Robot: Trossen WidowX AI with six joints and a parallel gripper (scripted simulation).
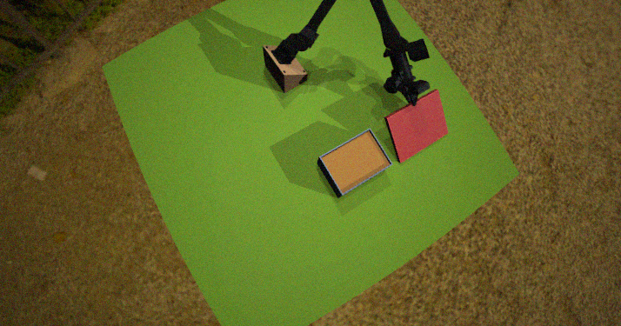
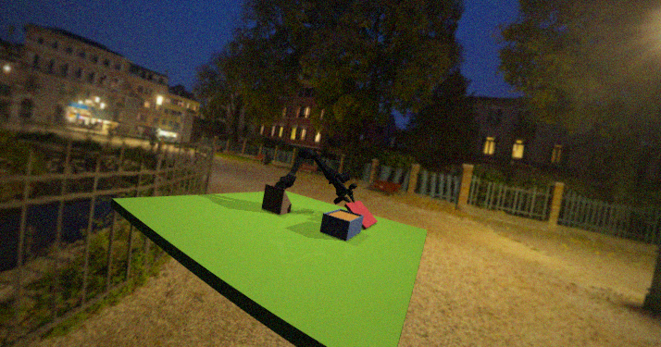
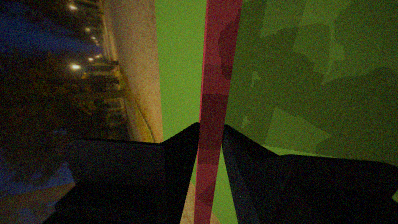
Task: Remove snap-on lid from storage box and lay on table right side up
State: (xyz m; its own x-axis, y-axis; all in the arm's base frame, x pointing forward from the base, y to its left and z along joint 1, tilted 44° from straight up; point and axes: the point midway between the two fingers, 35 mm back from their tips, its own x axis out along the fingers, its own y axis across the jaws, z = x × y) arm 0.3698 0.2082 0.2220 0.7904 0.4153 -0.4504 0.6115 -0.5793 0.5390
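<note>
Now: gripper tip 7 cm short of the red lid and 5 cm above it. Also, from my gripper tip: storage box 5 cm ahead, 29 cm to the right, 6 cm below.
</note>
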